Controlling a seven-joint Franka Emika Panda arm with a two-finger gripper.
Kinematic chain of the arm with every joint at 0, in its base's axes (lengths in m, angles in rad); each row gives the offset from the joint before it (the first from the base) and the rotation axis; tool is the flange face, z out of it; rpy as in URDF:
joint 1: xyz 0 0 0.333 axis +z
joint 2: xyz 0 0 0 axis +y
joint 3: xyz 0 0 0.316 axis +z
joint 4: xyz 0.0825 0 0 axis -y
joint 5: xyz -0.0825 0 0.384 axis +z
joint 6: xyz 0 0 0 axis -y
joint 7: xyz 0.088 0 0 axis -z
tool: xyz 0 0 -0.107 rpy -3.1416 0 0
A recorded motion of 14 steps. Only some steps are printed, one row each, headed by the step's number.
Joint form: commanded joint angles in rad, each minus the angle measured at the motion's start. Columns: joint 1, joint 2, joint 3, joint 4, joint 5, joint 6, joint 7.
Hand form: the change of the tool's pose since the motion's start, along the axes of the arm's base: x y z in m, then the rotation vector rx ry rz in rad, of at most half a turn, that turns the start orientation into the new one. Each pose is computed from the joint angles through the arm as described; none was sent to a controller.
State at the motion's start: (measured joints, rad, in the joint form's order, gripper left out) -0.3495 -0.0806 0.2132 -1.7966 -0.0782 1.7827 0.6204
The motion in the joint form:
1: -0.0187 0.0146 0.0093 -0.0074 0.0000 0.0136 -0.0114
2: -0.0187 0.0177 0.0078 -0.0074 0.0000 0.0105 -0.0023
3: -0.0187 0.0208 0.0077 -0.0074 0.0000 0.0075 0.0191
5: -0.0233 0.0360 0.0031 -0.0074 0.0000 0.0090 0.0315
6: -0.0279 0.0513 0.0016 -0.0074 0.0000 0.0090 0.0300
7: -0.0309 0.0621 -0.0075 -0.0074 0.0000 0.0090 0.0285
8: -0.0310 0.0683 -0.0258 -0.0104 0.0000 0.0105 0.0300
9: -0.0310 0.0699 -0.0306 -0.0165 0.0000 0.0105 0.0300
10: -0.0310 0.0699 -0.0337 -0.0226 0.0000 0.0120 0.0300
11: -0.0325 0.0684 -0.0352 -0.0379 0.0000 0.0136 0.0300
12: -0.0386 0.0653 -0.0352 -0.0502 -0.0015 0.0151 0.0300
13: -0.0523 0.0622 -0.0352 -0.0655 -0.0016 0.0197 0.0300
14: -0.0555 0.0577 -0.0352 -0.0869 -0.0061 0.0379 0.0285
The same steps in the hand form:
1: 0.0034 -0.0062 -0.0102 0.0032 0.0089 0.0031
2: 0.0036 -0.0073 -0.0121 0.0053 0.0140 -0.0078
3: 0.0040 -0.0076 -0.0141 0.0077 0.0177 -0.0294
5: 0.0065 -0.0139 -0.0221 0.0135 0.0292 -0.0508
6: 0.0091 -0.0185 -0.0304 0.0189 0.0436 -0.0554
7: 0.0100 -0.0260 -0.0363 0.0230 0.0537 -0.0661
8: 0.0090 -0.0366 -0.0410 0.0262 0.0606 -0.0858
9: 0.0081 -0.0392 -0.0448 0.0278 0.0681 -0.0907
10: 0.0072 -0.0408 -0.0476 0.0287 0.0726 -0.0937
11: 0.0049 -0.0420 -0.0539 0.0305 0.0846 -0.0967
12: 0.0022 -0.0449 -0.0579 0.0300 0.0925 -0.1025
13: -0.0015 -0.0517 -0.0632 0.0313 0.1000 -0.1159
14: -0.0036 -0.0532 -0.0693 0.0265 0.0997 -0.1152

